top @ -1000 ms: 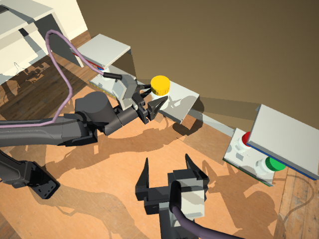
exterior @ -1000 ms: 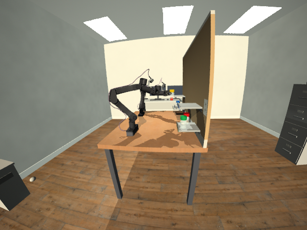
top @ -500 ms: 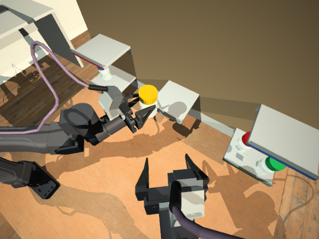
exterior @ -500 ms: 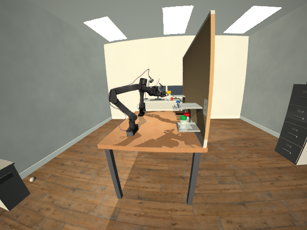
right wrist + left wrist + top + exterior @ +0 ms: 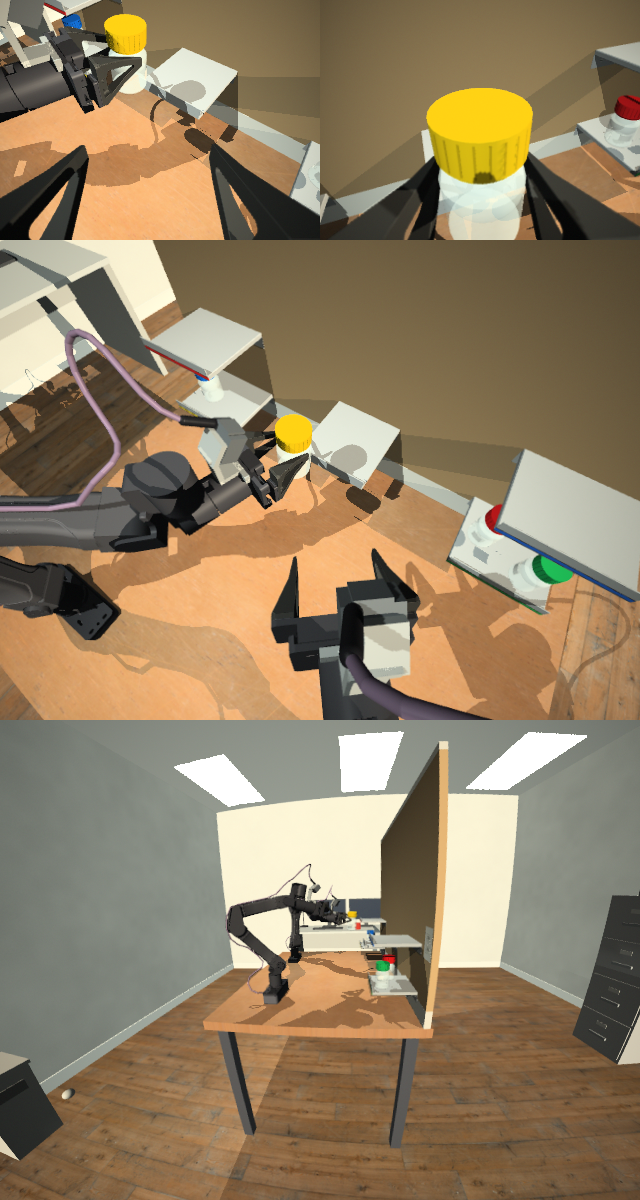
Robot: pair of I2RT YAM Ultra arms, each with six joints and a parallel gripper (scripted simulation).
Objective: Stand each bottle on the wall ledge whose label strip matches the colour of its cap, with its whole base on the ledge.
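My left gripper is now 19 cm short of the blue-capped bottle, 39 cm to the right of it and 19 cm above it. From my left hand the other things lie so: yellow-capped bottle 2 cm below; red-capped bottle 12 cm ahead, 38 cm to the right, 19 cm below; brown wall 26 cm ahead, 6 cm to the right, 12 cm above.
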